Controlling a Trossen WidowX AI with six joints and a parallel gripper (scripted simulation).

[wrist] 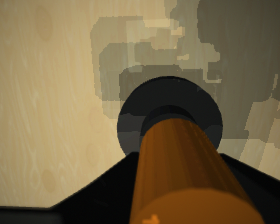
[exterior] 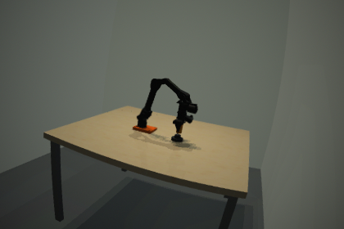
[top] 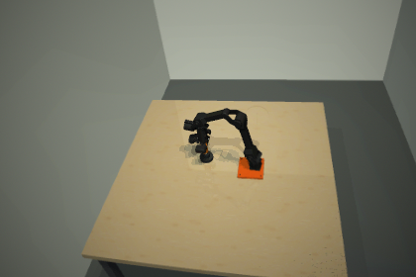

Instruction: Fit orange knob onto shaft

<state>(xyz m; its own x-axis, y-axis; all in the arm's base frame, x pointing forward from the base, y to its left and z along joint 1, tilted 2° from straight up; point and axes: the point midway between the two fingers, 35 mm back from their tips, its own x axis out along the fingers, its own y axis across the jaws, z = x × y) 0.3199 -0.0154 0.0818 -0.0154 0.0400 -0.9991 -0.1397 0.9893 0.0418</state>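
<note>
Now: the orange knob 3 cm above my gripper tip. From my gripper tip the other things lie so: round dark pedestal: 4 cm below.
</note>
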